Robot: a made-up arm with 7 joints.
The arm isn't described. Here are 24 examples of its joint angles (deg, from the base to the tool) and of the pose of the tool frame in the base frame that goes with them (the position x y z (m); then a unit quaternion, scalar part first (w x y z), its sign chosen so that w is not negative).
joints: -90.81 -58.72 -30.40 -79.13 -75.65 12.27 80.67
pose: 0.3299 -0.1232 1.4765 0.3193 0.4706 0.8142 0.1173
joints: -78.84 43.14 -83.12 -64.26 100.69 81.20 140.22
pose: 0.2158 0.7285 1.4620 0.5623 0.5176 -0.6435 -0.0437
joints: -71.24 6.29 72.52 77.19 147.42 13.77 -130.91
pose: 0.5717 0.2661 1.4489 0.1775 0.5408 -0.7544 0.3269
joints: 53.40 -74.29 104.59 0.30 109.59 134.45 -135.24
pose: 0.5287 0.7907 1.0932 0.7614 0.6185 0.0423 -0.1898
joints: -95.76 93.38 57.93 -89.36 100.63 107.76 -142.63
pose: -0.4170 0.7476 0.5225 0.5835 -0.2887 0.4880 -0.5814
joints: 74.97 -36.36 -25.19 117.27 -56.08 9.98 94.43
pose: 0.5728 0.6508 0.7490 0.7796 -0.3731 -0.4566 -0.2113
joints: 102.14 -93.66 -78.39 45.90 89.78 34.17 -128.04
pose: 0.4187 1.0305 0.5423 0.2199 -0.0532 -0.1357 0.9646
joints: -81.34 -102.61 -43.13 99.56 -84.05 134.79 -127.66
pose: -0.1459 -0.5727 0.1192 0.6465 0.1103 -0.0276 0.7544
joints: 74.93 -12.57 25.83 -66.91 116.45 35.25 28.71
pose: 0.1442 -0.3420 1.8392 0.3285 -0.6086 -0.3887 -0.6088
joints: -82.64 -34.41 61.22 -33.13 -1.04 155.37 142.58
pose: -0.3305 -0.4412 1.5098 0.1307 -0.6211 0.3572 -0.6853
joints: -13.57 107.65 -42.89 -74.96 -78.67 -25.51 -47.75
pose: -0.3088 0.4415 0.1641 0.5160 -0.2713 0.5857 0.5631
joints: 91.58 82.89 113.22 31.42 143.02 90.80 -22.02
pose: -0.2568 -0.9674 0.6263 0.0942 0.1930 0.6878 0.6934
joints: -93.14 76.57 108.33 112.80 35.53 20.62 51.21
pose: 0.5514 0.2754 0.7384 0.7188 -0.2795 -0.1874 -0.6083
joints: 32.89 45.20 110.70 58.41 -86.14 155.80 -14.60
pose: -0.7219 -0.4231 1.2698 0.8240 -0.3511 0.2921 -0.3352
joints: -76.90 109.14 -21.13 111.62 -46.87 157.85 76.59
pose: -0.3615 0.7176 1.0146 0.1022 -0.1670 -0.8475 0.4933
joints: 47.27 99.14 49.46 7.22 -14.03 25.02 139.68
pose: -0.7194 -0.9880 0.6392 0.0852 0.8769 0.3075 0.3595
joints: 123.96 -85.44 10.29 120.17 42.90 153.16 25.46
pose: -0.1081 0.4028 0.4355 0.8838 0.3182 -0.1344 0.3156
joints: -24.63 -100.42 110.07 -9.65 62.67 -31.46 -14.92
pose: 1.0855 -0.5727 0.6750 0.0725 0.9753 -0.1420 0.1530
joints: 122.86 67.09 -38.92 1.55 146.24 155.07 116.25
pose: 0.4671 -0.6449 1.4150 0.5314 0.4129 -0.7387 -0.0391
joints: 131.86 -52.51 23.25 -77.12 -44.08 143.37 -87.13
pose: 0.0819 0.1732 1.3668 0.1638 0.1834 -0.8565 -0.4538
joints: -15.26 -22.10 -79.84 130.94 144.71 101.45 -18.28
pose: 0.1253 -0.3618 0.7805 0.4712 0.0561 0.4424 0.7610
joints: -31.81 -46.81 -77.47 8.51 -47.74 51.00 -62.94
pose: 0.8495 -0.4582 1.5575 0.4108 -0.8721 0.2658 0.0093
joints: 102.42 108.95 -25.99 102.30 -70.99 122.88 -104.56
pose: 0.3125 -0.8008 1.0997 0.1055 -0.3528 -0.9231 -0.1112
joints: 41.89 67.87 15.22 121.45 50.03 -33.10 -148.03
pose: -0.0451 0.1094 1.2521 0.1509 -0.1549 0.0765 -0.9733
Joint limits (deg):
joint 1: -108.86..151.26
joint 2: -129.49..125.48
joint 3: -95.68..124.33
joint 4: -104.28..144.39
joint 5: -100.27..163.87
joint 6: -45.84..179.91
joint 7: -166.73..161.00
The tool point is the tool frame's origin. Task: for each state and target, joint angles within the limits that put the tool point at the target. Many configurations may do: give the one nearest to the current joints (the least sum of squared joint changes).
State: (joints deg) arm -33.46 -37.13 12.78 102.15 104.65 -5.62 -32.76
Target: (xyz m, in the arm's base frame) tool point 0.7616 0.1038 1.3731
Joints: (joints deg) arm -23.31 -8.61 24.22 73.07 111.16 -9.86 -33.33
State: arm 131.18 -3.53 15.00 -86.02 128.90 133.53 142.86
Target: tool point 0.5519 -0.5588 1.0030
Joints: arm 127.90 38.74 14.32 -101.23 132.09 128.45 143.28
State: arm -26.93 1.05 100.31 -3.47 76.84 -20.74 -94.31
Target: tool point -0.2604 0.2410 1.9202
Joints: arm -25.53 7.88 100.87 7.99 75.85 -29.48 -96.10
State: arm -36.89 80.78 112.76 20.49 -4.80 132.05 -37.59
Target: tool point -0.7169 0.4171 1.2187
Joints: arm -28.08 65.12 111.70 29.63 9.04 160.40 -36.15
